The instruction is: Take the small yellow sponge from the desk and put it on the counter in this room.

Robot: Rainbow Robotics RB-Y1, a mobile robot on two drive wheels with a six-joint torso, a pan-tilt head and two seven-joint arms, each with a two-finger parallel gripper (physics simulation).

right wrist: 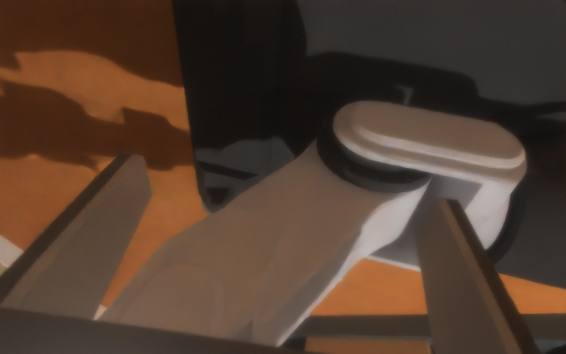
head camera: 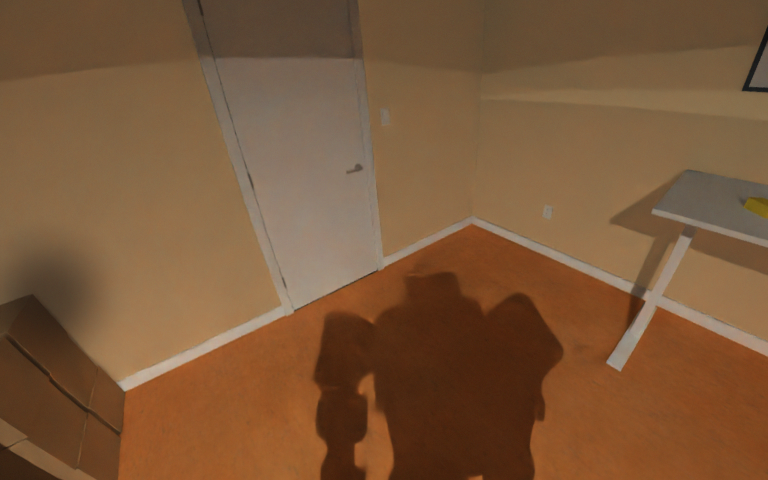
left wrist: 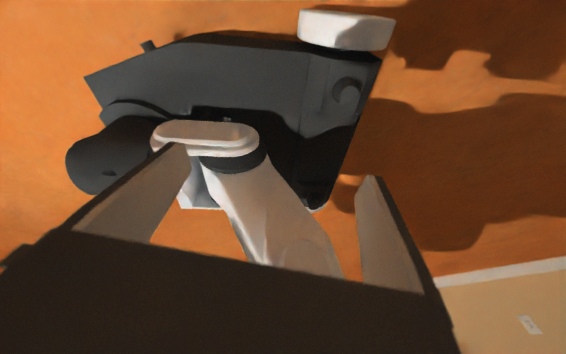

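Observation:
The small yellow sponge lies on the white desk at the right edge of the head view, partly cut off by the frame. The desk stands by the right wall, and its far end is outside the view. No counter can be made out for certain. My left gripper is open, with the robot's own base and body parts showing behind its fingers. My right gripper is open too, also over the robot's own body. Both grippers are away from the sponge and do not show in the head view.
A closed white door is in the wall ahead, left of the room's corner. A brown drawer or box-like piece of furniture stands at the lower left. The desk's white leg reaches down to the floor at the right. The robot's shadow falls on the orange floor.

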